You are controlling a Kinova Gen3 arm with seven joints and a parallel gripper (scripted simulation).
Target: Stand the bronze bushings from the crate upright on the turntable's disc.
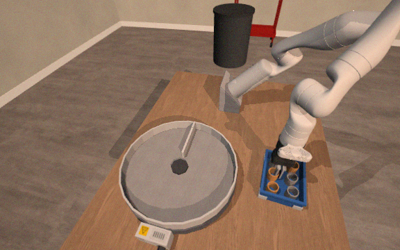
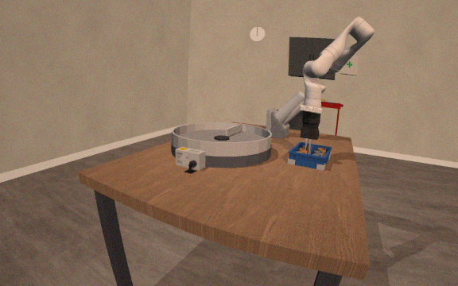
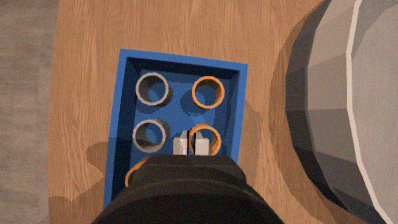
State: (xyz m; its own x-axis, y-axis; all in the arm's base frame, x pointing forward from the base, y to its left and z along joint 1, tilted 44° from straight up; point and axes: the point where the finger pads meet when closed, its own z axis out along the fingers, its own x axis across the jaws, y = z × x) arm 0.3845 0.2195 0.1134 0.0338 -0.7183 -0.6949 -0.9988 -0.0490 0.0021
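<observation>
Now: hand 2 cm to the right of the blue crate and 2 cm above it. Also, from my hand: grey turntable disc 8 cm ahead, 36 cm to the right, 1 cm above.
</observation>
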